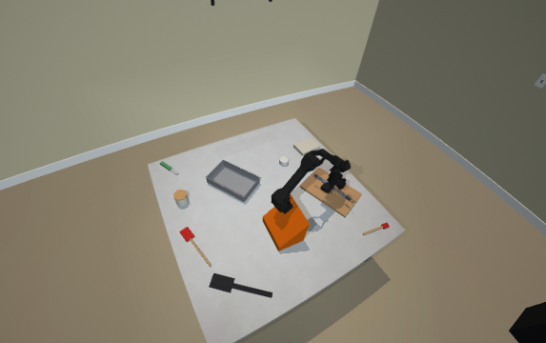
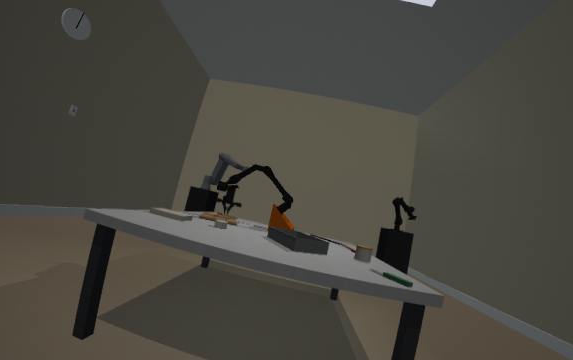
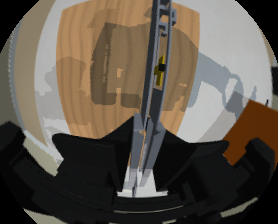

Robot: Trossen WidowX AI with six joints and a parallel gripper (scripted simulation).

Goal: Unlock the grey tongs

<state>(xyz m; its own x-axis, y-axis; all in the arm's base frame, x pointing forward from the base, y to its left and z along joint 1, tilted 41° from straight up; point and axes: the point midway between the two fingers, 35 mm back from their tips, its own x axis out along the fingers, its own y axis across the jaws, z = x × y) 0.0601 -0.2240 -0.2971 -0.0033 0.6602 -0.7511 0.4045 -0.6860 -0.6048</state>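
Now: gripper tip 10 mm short of the wooden board, 40 mm to the left of it and 40 mm above it. Round my gripper tip: beige slab (450 mm ahead, 110 mm to the right, 30 mm below); red-tipped brush (370 mm behind, 160 mm to the right, 40 mm below); white puck (370 mm ahead, 140 mm to the left, 30 mm below).
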